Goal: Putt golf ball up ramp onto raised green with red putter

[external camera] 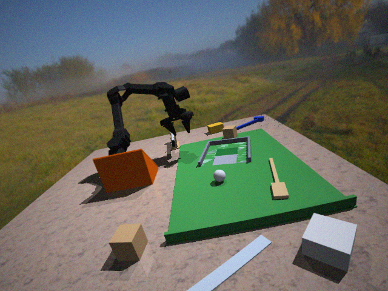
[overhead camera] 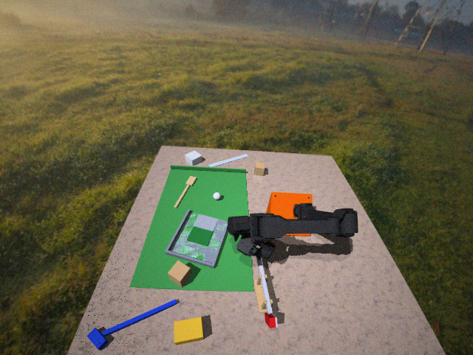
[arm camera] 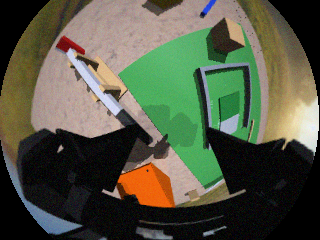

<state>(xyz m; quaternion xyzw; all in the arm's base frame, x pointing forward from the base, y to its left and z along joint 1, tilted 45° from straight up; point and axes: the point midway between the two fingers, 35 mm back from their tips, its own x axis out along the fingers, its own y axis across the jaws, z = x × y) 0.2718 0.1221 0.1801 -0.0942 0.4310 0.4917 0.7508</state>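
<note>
The red putter lies 13 cm to the left of my gripper tip, 8 cm behind it and 5 cm below it. The rest, counted from my gripper tip: yellow block 27 cm to the left, 19 cm ahead, 8 cm below; then grey frame 20 cm ahead, 10 cm below, 9 cm to the right; then tan stand 15 cm to the left, 7 cm below, 7 cm behind.
</note>
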